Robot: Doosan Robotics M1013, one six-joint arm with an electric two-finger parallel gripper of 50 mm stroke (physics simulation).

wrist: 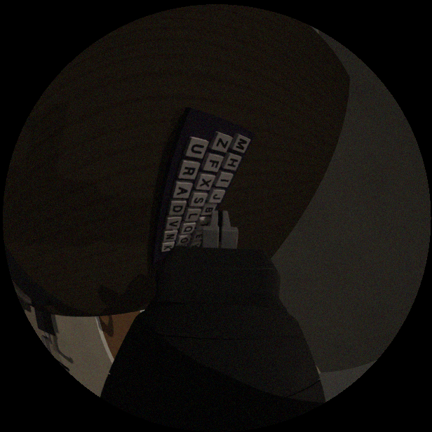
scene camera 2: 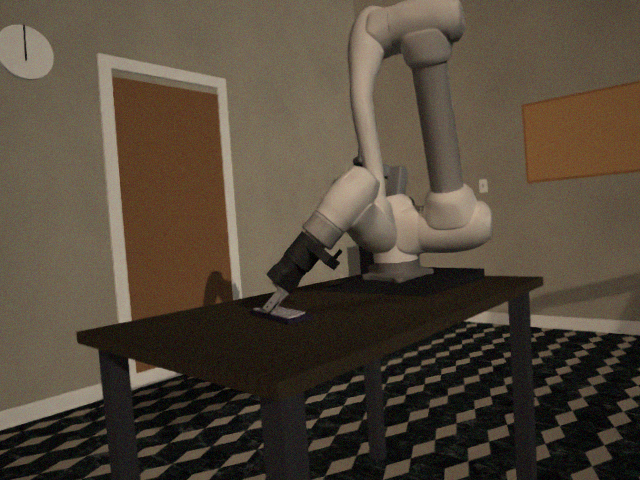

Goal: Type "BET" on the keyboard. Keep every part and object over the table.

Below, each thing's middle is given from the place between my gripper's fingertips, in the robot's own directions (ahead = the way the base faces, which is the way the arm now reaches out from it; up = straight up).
I see the keyboard [wrist: 207,150] 30 mm behind my hand and 10 mm below it.
